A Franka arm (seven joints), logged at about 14 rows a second.
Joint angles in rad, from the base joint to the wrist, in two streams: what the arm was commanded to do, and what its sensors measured. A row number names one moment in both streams.
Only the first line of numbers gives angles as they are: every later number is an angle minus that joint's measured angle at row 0.
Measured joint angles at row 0:
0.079 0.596 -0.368 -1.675 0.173 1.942 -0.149
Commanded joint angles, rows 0 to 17:
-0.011 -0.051 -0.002 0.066 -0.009 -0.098 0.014
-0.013 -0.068 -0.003 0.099 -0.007 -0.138 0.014
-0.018 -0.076 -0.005 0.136 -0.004 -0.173 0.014
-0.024 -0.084 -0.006 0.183 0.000 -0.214 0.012
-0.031 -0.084 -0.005 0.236 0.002 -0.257 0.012
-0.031 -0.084 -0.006 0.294 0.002 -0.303 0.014
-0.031 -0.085 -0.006 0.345 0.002 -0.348 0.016
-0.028 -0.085 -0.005 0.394 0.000 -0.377 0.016
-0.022 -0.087 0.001 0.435 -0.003 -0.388 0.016
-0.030 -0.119 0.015 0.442 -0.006 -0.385 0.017
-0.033 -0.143 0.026 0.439 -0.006 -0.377 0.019
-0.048 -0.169 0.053 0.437 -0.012 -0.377 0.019
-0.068 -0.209 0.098 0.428 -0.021 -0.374 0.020
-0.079 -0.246 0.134 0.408 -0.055 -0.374 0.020
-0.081 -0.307 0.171 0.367 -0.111 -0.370 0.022
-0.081 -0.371 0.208 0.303 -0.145 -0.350 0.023
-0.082 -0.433 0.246 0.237 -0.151 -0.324 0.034
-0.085 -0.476 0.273 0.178 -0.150 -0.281 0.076
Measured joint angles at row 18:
-0.075 -0.331 0.205 0.360 -0.115 -0.356 0.015
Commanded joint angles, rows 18 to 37:
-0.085 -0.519 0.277 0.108 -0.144 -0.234 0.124
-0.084 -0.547 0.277 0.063 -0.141 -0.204 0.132
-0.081 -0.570 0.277 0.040 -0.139 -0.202 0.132
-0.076 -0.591 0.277 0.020 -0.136 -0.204 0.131
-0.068 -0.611 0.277 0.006 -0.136 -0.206 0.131
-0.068 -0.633 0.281 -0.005 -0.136 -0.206 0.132
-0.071 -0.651 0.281 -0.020 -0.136 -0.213 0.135
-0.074 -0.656 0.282 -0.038 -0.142 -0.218 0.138
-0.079 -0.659 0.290 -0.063 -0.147 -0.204 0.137
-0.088 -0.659 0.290 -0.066 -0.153 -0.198 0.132
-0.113 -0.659 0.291 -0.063 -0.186 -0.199 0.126
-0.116 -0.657 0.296 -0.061 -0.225 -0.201 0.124
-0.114 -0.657 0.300 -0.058 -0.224 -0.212 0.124
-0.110 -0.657 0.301 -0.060 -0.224 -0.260 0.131
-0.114 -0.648 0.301 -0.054 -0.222 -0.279 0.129
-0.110 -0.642 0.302 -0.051 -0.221 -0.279 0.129
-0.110 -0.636 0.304 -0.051 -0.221 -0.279 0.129
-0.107 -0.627 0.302 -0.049 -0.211 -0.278 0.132
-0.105 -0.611 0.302 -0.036 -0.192 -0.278 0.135
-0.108 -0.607 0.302 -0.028 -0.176 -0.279 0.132
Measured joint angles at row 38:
-0.103 -0.621 0.294 -0.045 -0.193 -0.272 0.105
